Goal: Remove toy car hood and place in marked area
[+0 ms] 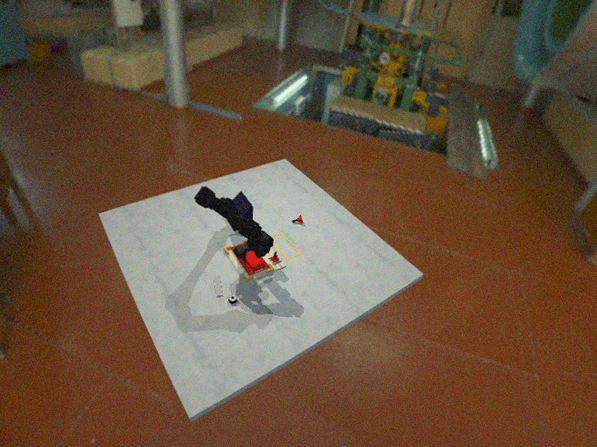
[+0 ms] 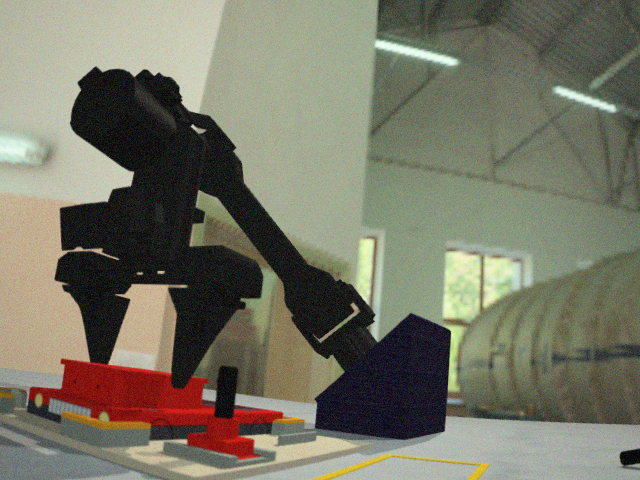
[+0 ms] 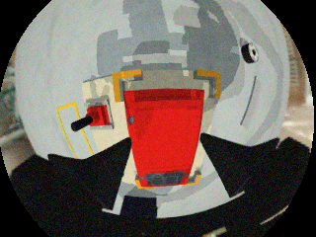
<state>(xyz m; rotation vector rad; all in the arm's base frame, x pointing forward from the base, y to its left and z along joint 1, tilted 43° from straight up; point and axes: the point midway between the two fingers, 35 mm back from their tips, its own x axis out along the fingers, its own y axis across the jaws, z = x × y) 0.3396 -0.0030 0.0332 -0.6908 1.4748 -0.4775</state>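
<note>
Right now my gripper tip is 30 mm past the beige base plate, 10 mm to the right of it and 30 mm above it. The rest, counted from my gripper tip: black wheel 170 mm ahead, 170 mm to the right, 30 mm below; red hood right at my gripper tip; thin grey part 70 mm ahead, 200 mm to the right, 40 mm below.
</note>
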